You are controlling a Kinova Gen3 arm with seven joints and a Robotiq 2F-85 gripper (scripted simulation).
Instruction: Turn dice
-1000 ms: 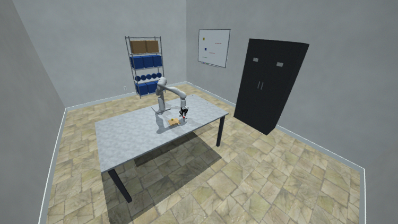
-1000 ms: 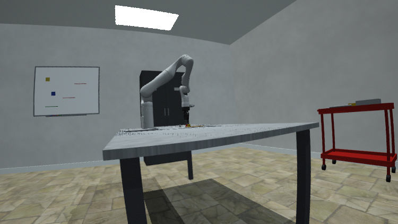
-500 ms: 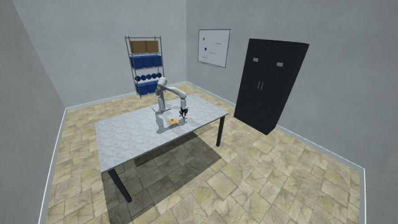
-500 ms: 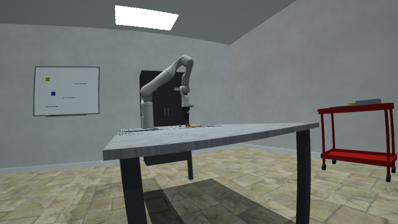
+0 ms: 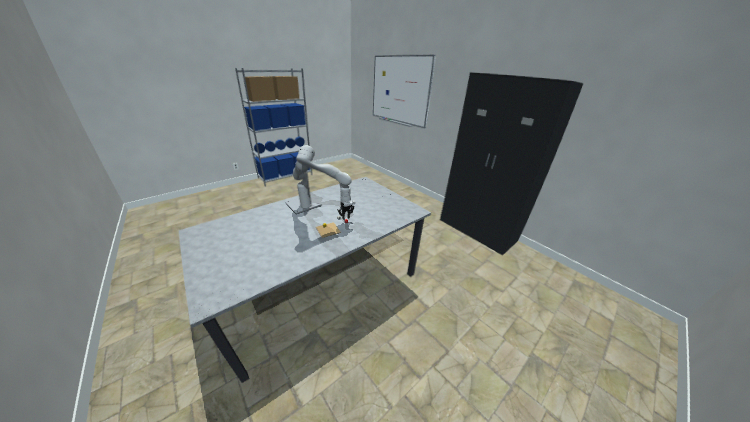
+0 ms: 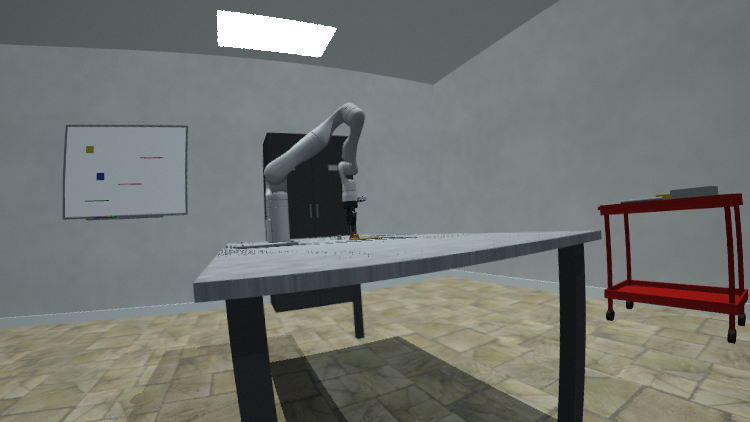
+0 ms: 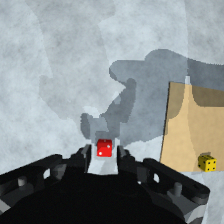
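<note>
The red die is 40 mm below my hand. From my hand the other things lie so: tan mat: 10 mm behind, 160 mm to the right, 40 mm below; then yellow die: 60 mm behind, 160 mm to the right, 30 mm below; then white die: 80 mm behind, 10 mm to the right, 40 mm below.
</note>
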